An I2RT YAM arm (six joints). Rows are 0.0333 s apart.
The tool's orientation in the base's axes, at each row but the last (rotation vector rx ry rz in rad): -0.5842 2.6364 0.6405; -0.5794 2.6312 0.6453; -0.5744 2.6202 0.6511; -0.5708 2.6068 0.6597; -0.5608 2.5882 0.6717; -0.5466 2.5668 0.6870; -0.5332 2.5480 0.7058; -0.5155 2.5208 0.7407; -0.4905 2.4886 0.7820; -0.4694 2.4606 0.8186
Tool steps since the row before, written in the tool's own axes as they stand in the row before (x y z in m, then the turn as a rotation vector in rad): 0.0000 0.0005 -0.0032 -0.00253 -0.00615 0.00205; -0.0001 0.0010 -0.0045 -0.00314 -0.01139 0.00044; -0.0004 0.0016 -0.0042 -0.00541 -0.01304 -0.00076; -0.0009 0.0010 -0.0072 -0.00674 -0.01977 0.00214; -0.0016 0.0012 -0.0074 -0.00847 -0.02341 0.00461; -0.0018 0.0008 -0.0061 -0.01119 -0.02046 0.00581; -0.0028 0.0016 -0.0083 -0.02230 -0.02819 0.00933; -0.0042 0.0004 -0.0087 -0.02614 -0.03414 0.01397; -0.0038 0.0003 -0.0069 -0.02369 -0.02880 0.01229; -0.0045 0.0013 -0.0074 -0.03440 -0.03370 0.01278
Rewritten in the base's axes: -0.0010 -0.0012 0.0028 0.00554 -0.00320 -0.00275; -0.0015 -0.0014 0.0041 0.00810 -0.00807 -0.00299; -0.0015 -0.0007 0.0042 0.01048 -0.00935 -0.00157; -0.0016 -0.0027 0.0066 0.01554 -0.01290 -0.00573; -0.0013 -0.0025 0.0071 0.01940 -0.01404 -0.00822; -0.0007 -0.0022 0.0060 0.02063 -0.01033 -0.00673; -0.0010 -0.0027 0.0084 0.03454 -0.01182 -0.00682; 0.0005 -0.0038 0.0089 0.04197 -0.01296 -0.01071; 0.0007 -0.0032 0.0072 0.03692 -0.01032 -0.00851; 0.0005 -0.0029 0.0082 0.04808 -0.01201 -0.00513
